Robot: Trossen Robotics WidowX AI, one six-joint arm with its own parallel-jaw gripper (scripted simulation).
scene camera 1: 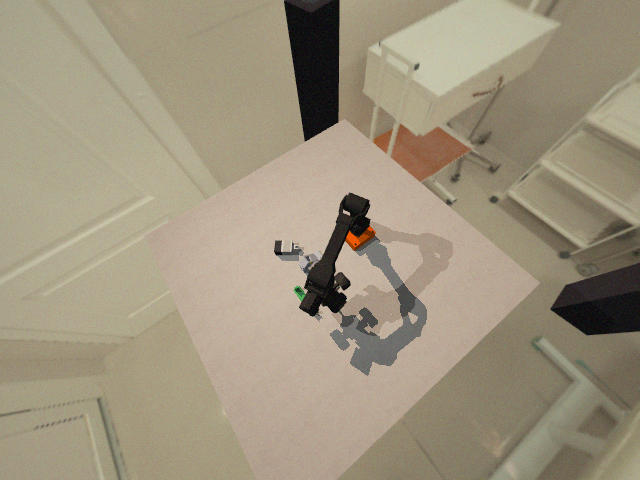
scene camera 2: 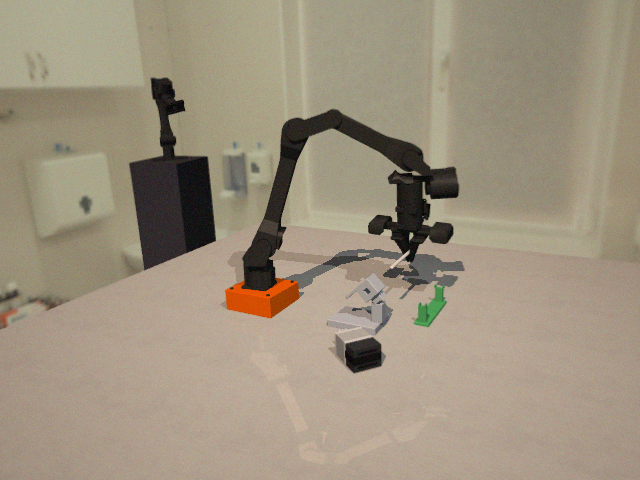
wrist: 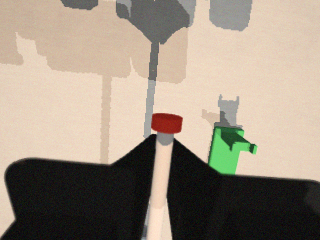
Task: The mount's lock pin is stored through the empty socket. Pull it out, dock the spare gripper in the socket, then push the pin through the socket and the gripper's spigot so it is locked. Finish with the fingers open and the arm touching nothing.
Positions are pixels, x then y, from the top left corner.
Labels:
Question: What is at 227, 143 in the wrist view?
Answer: A green stand.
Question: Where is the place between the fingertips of my gripper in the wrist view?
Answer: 160, 141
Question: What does my gripper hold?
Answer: A lock pin.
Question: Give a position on a spare gripper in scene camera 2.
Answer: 355, 347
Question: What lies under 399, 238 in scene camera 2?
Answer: My gripper.

